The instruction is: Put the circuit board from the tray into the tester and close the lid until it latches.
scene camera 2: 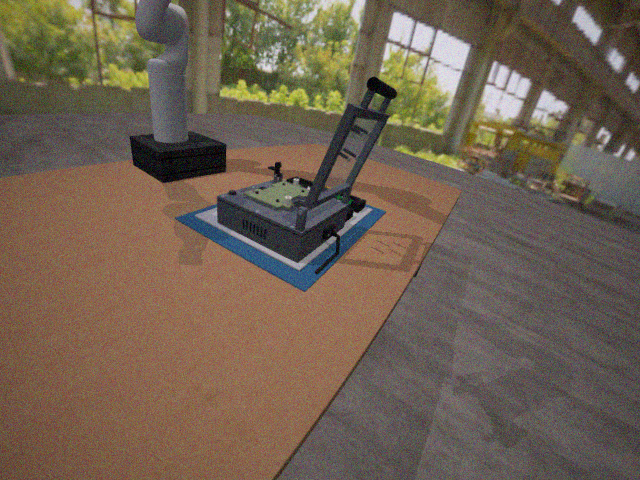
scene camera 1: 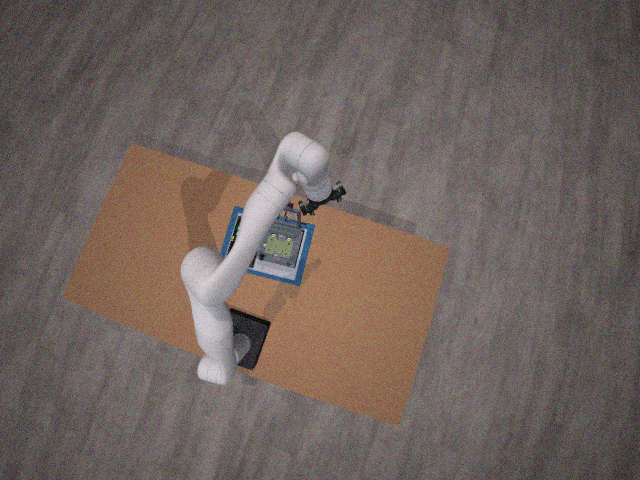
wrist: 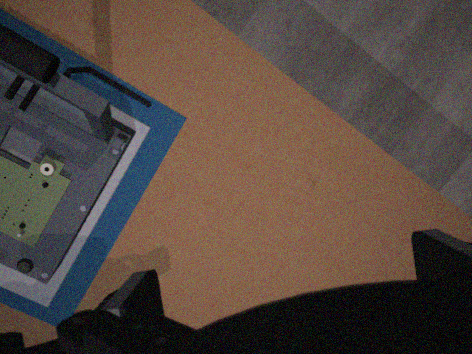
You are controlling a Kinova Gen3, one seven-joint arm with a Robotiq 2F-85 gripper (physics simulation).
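Places are measured from the arm's base along level axes (x ahead, y left, z up), in metres.
Where they show: gripper, between the fingertips: (scene camera 1: 325,206) (wrist: 285,279); arm's base, origin of its link: (scene camera 2: 171,139) (scene camera 1: 239,344).
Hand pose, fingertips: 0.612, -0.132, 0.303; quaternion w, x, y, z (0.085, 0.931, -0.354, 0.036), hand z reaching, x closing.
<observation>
Things, the pixels of their top centre, and the offset from my fingertips, as dx, dy, dz. "pt": a spot on its surface instead. Level surfaces: height alone.
- dark grey tester, a spot on its surface: (wrist: 83,140) pt -0.076, +0.111, -0.328
- blue mat, height of its surface: dz -0.386
- green circuit board, centre of its top: (scene camera 2: 285,186) (scene camera 1: 277,245) -0.158, +0.154, -0.306
- lid, a spot on its surface: (scene camera 2: 347,143) pt -0.023, +0.117, -0.196
- tray, a spot on its surface: (scene camera 1: 233,234) pt -0.190, +0.379, -0.359
- black lever, a spot on its surface: (wrist: 108,84) (scene camera 2: 328,259) pt -0.021, +0.133, -0.386
The dark grey tester (scene camera 1: 296,248) (scene camera 2: 270,229) (wrist: 83,140) stands on a blue mat (scene camera 1: 308,252) (scene camera 2: 294,278) (wrist: 147,151). A green circuit board (scene camera 1: 279,246) (scene camera 2: 277,195) lies flat in its top; its edge also shows in the wrist view (wrist: 62,184). The lid (scene camera 2: 347,143), a dark frame with a black handle (scene camera 2: 382,88) (scene camera 1: 292,215), stands raised and tilted back. The tray (scene camera 1: 233,234) beside the tester is mostly hidden by the arm. My gripper (scene camera 1: 323,200) (wrist: 285,279) is open and empty, high above the table just beyond the tester's lid end.
A black lever (scene camera 2: 329,254) (wrist: 108,84) lies on the mat by the tester. The arm's black pedestal (scene camera 1: 253,335) (scene camera 2: 177,154) stands at the table's near edge. The table edge (wrist: 305,91) runs close behind the gripper, with grey floor beyond.
</observation>
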